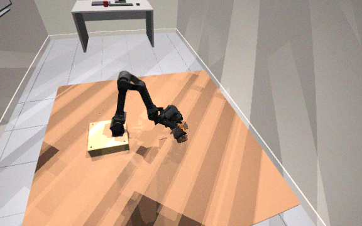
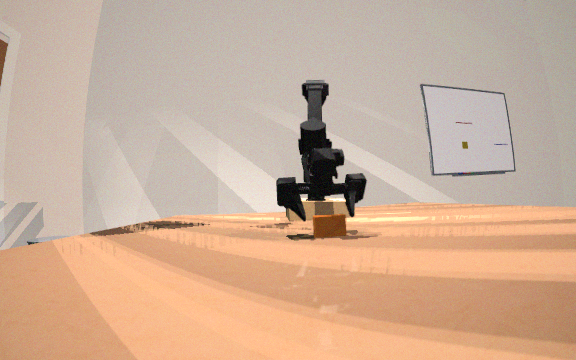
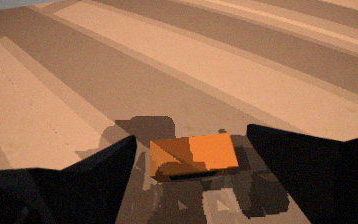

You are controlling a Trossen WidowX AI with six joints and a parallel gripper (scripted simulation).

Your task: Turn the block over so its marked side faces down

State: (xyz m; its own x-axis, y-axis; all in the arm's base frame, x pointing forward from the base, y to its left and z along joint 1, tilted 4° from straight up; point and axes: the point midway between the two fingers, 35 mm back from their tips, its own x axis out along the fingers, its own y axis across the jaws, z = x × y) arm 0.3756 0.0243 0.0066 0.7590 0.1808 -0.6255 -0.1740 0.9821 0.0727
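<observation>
The orange block lies 2 cm behind my gripper tip and 2 cm below it.
</observation>
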